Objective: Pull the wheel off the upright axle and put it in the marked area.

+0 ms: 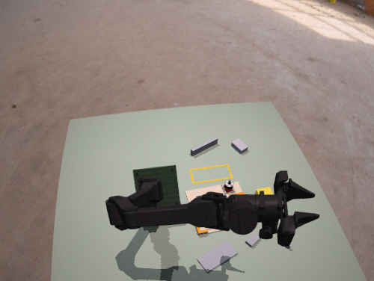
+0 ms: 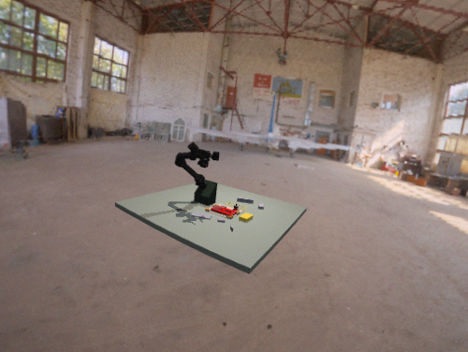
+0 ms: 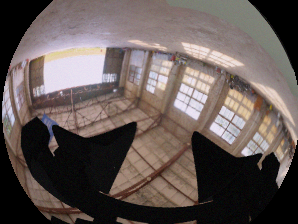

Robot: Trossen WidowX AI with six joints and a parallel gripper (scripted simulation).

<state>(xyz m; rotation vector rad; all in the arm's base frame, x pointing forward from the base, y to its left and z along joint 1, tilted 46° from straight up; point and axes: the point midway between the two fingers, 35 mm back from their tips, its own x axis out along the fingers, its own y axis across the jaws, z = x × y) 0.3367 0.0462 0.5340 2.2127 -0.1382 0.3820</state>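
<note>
Now: the dark grey wheel 70 mm behind my gripper tip, 420 mm to the left of it and 480 mm below it. Round my gripper tip: yellow block 100 mm ahead, 340 mm to the left, 500 mm below; grey plate 160 mm behind, 90 mm to the left, 510 mm below; upright axle 70 mm behind, 420 mm to the left, 480 mm below.
</note>
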